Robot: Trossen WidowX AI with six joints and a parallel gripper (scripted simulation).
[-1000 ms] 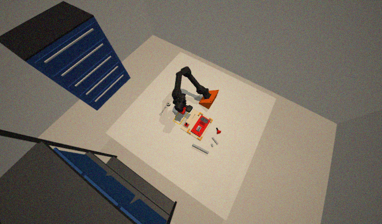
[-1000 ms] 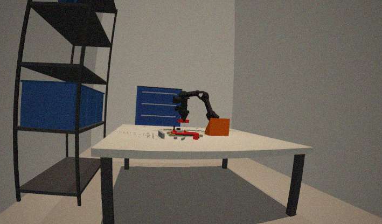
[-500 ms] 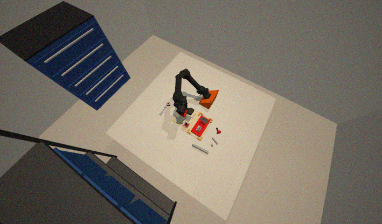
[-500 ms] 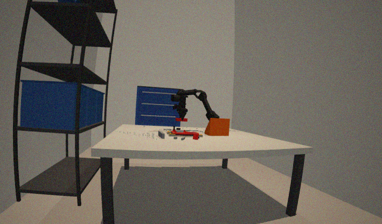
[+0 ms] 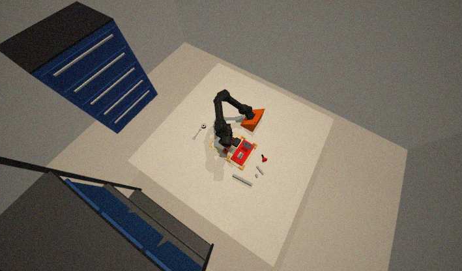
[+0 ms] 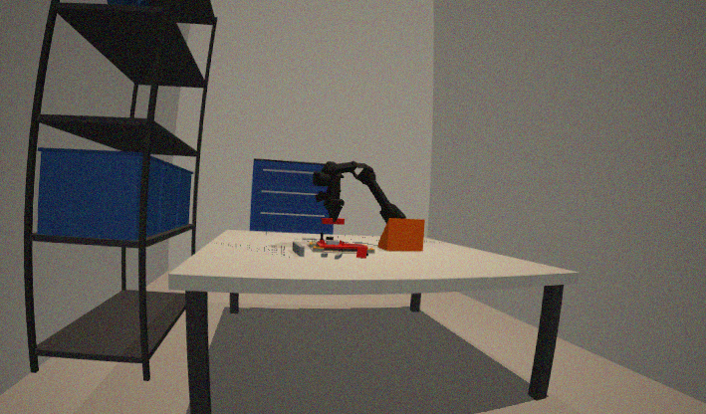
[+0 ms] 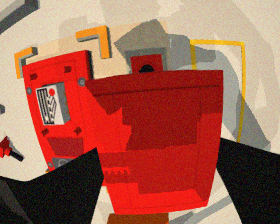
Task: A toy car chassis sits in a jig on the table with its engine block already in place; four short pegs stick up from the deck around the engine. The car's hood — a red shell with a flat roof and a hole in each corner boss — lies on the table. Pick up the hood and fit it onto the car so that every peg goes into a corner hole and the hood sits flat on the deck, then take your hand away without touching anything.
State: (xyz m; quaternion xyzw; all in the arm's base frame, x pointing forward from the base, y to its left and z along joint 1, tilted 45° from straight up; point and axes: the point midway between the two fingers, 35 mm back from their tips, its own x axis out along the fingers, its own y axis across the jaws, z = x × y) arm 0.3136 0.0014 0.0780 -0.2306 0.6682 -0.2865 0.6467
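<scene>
Right now my gripper tip is 13 cm to the right of the grey engine block, 9 cm above it and 3 cm short of it. The rest, counted from my gripper tip: red hood: 1 cm above; then wrench-like tool: 29 cm to the right, 11 cm below, 3 cm ahead.
</scene>
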